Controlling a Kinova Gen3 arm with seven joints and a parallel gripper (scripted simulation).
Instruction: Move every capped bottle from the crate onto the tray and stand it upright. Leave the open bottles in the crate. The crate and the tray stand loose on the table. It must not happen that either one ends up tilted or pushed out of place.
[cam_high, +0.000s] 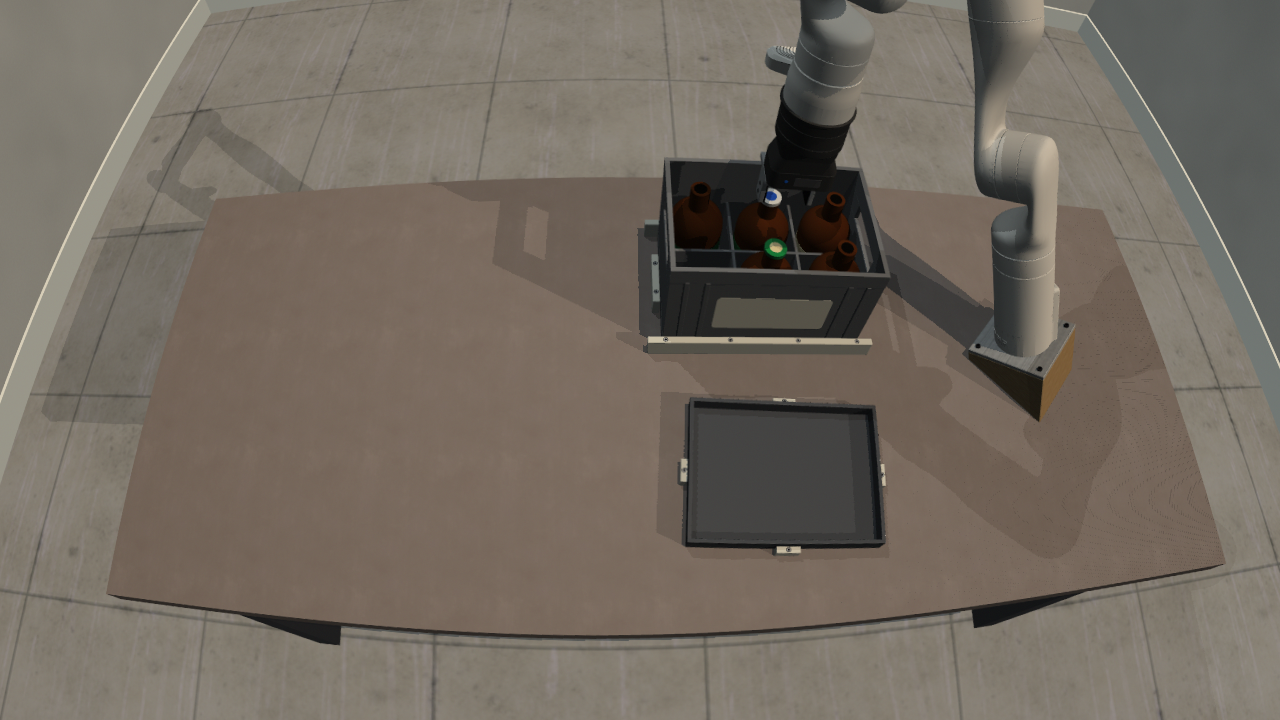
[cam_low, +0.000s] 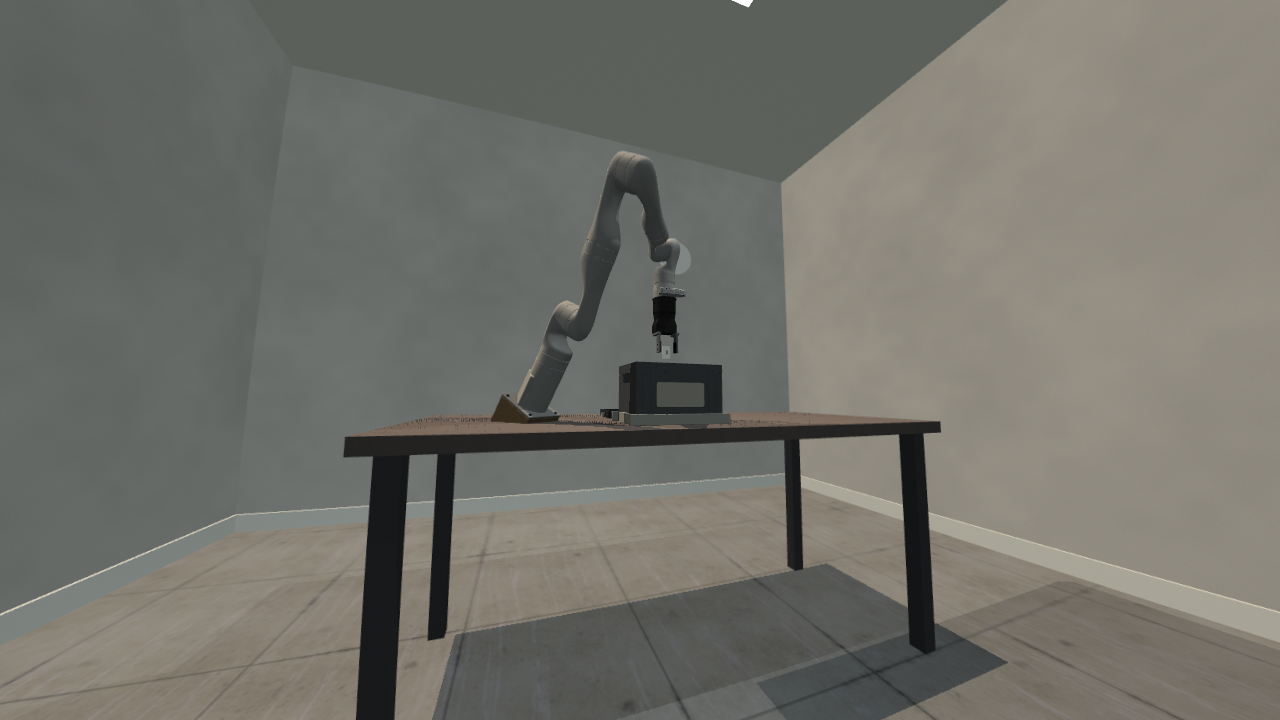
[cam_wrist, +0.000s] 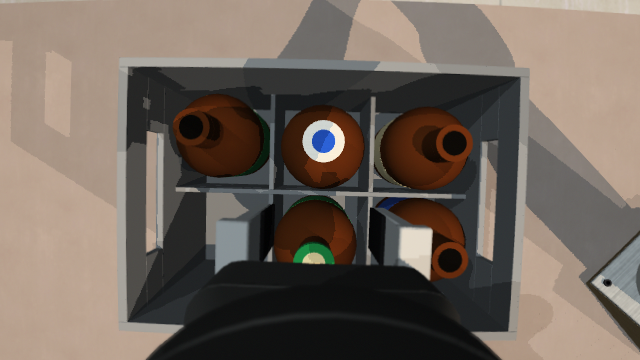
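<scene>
Right now the crate is 1 cm to the right of my hand and 15 cm below it. From my hand the other things lie so: dark tray (4 cm ahead, 27 cm to the left, 22 cm below).
</scene>
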